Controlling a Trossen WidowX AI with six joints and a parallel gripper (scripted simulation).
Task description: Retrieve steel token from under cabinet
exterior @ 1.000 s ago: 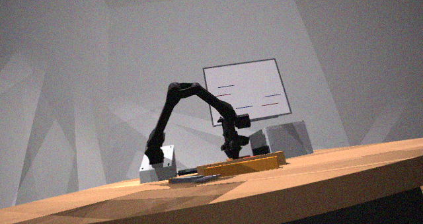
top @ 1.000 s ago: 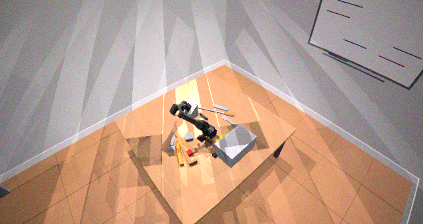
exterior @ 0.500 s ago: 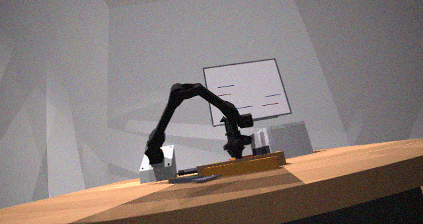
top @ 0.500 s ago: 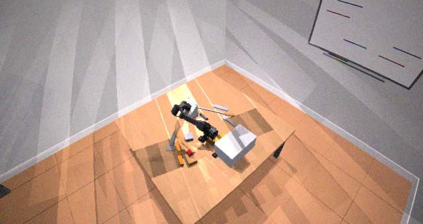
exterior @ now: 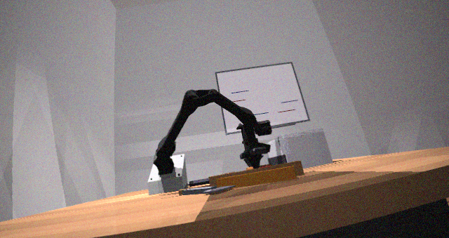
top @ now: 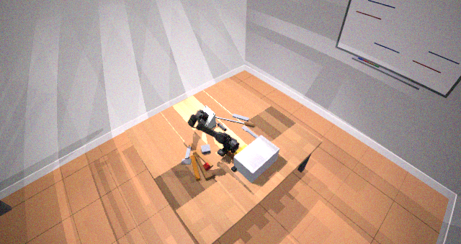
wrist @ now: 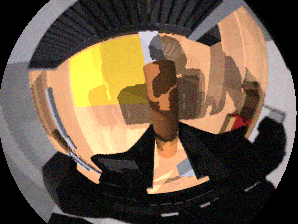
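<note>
Right now the grey block is 140 mm behind my gripper tip, 120 mm to the right of it and 10 mm above it. Round my gripper tip: orange bar 280 mm to the right, 40 mm behind; thin wooden stick 180 mm to the right, 130 mm behind, 10 mm below; red block 210 mm to the right, 10 mm ahead, 10 mm above.
</note>
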